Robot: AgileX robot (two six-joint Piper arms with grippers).
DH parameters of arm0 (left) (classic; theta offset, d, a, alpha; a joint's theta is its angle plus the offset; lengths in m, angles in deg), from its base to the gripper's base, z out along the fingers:
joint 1: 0 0.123 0 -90
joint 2: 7.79 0 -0.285 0
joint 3: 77.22 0 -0.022 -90
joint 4: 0 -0.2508 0 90
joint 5: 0 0 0.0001 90
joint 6: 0 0.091 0 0
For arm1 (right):
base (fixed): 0 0 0 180
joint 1: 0 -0.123 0 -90
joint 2: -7.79 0 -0.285 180
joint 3: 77.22 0 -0.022 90
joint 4: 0 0.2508 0 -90
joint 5: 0 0 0.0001 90
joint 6: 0 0.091 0 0
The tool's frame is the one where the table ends.
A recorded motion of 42 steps. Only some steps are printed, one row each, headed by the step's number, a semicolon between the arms.
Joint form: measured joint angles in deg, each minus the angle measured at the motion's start. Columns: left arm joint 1, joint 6, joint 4, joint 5, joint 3, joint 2; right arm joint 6, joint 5, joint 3, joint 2, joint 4, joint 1.
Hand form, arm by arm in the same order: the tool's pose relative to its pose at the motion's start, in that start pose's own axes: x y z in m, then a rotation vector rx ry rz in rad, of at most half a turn. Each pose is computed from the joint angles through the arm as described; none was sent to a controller.
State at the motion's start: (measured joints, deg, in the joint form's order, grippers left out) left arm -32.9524 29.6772 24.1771 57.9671 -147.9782 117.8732; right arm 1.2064 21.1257 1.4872 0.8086 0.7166 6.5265
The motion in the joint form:
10: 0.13 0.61 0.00 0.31 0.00 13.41; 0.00 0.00 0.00 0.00 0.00 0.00
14: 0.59 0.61 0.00 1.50 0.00 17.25; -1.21 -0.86 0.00 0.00 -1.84 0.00
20: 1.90 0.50 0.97 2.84 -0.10 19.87; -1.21 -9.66 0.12 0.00 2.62 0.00
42: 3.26 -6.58 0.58 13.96 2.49 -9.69; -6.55 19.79 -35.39 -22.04 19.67 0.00
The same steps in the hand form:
10: 0.0872 0.0142 0.0998 0.0635 0.2151 -0.0718; 0.0000 0.0000 0.0000 0.0000 0.0000 0.0000
14: 0.1183 0.0184 0.1232 0.0857 0.2934 -0.0997; -0.0014 -0.0010 0.0000 0.0112 -0.0151 -0.0512
20: 0.1421 0.0277 0.1347 0.1010 0.3461 -0.1404; -0.0146 0.0011 -0.0010 -0.0145 -0.1663 0.0229
42: -0.0148 -0.0075 -0.0779 0.0330 0.1074 -0.0934; -0.1502 0.0255 -0.0321 -0.2160 0.1038 0.1565

